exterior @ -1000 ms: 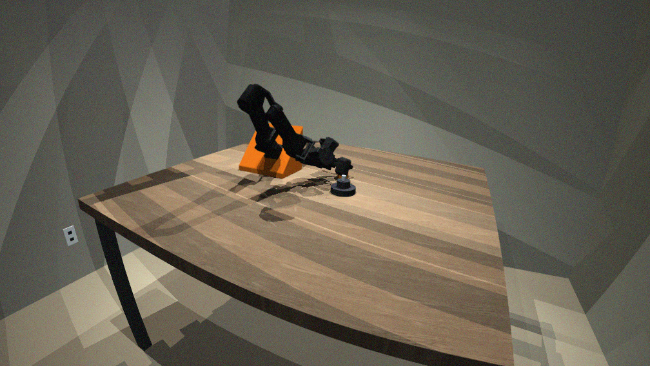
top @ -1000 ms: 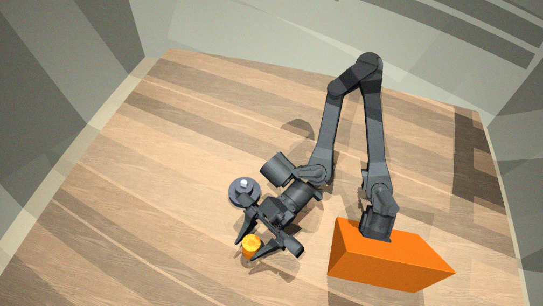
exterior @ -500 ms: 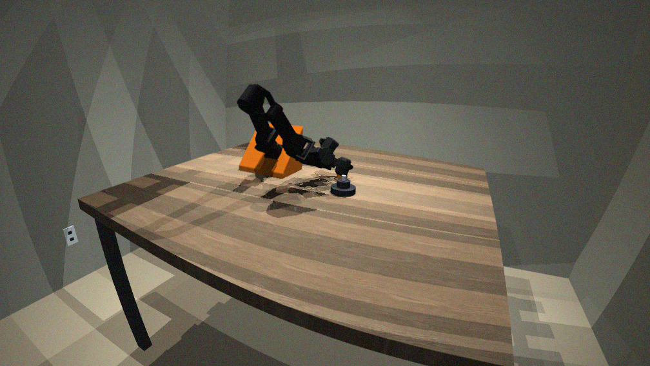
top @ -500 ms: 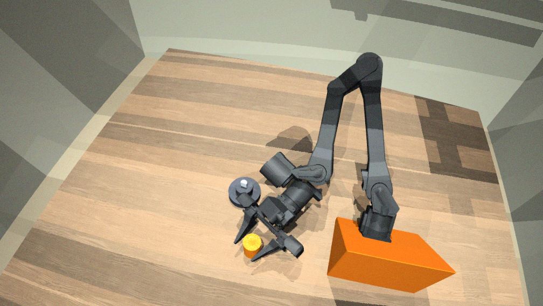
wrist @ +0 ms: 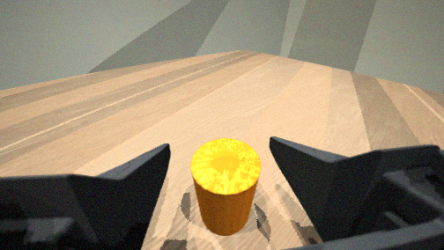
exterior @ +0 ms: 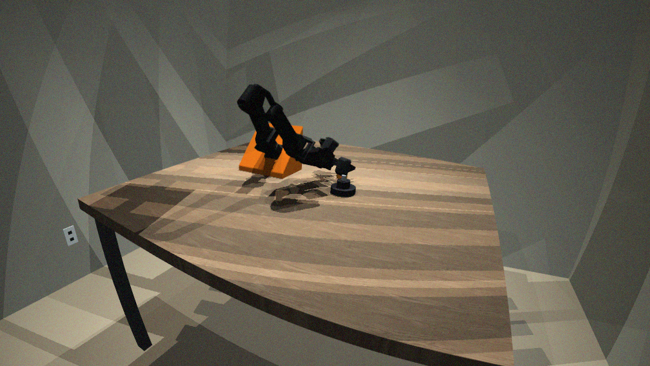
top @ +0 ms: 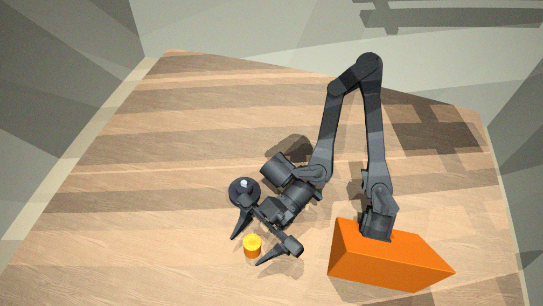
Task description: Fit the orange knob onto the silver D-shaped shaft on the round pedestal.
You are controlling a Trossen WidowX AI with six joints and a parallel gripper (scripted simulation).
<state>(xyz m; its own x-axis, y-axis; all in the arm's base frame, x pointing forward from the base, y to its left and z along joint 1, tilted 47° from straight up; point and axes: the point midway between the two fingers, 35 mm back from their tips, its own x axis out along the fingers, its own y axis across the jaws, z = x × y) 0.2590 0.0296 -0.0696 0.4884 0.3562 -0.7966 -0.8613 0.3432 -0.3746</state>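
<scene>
The orange knob is 20 mm to the right of my gripper tip and 10 mm behind it. Round my gripper tip: round pedestal 170 mm to the right, 50 mm ahead, 20 mm below.
</scene>
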